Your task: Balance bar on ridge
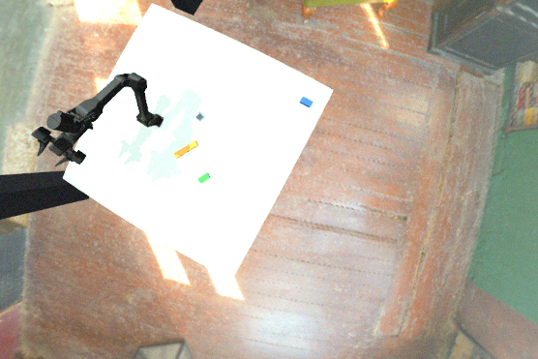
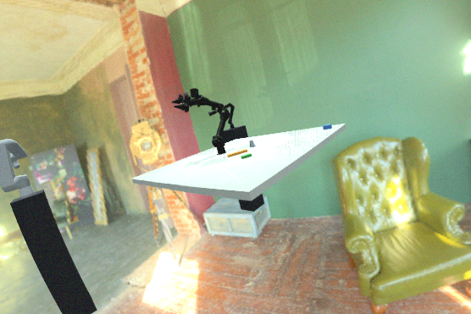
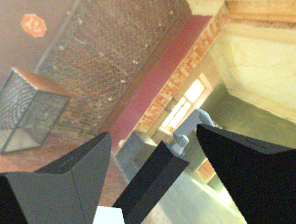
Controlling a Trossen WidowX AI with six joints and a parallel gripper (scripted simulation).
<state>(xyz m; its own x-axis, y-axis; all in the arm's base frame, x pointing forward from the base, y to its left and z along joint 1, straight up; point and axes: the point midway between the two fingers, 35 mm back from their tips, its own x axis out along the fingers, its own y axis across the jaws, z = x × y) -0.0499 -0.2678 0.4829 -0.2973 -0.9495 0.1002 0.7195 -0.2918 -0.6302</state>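
My gripper tip is 480 mm above the orange bar, 310 mm short of it and 230 mm to the right of it. Round my gripper tip: green block 480 mm below, 480 mm ahead, 140 mm to the left; blue block 800 mm to the left, 800 mm ahead, 470 mm below.
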